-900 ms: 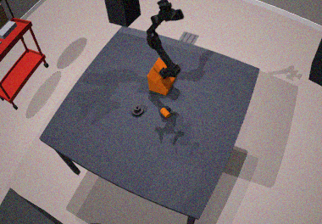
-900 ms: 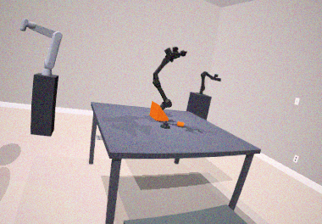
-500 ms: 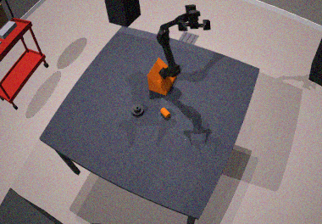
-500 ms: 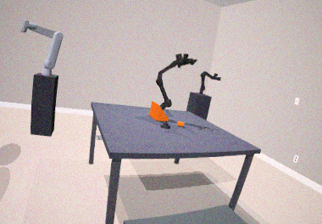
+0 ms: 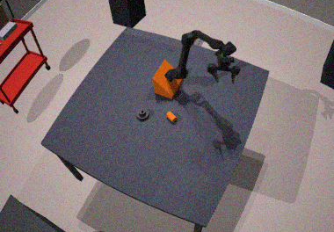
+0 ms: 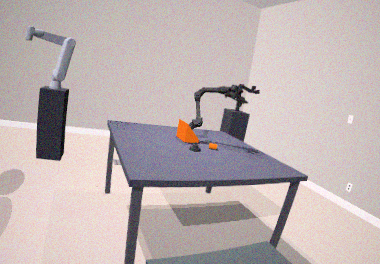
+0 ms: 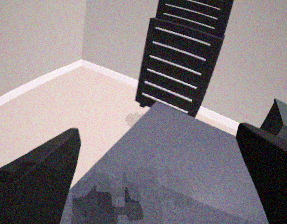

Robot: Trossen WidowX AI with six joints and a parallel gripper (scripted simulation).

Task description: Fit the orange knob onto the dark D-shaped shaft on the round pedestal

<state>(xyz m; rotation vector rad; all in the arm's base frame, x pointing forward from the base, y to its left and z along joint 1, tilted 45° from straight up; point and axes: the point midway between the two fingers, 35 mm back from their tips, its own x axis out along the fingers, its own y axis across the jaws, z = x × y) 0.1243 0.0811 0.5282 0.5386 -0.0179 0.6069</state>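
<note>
Now: the orange knob 12 cm ahead of my gripper tip, 30 cm to the right of it and 40 cm below it. Also, from my gripper tip: round pedestal (18 cm ahead, 47 cm to the right, 39 cm below).
</note>
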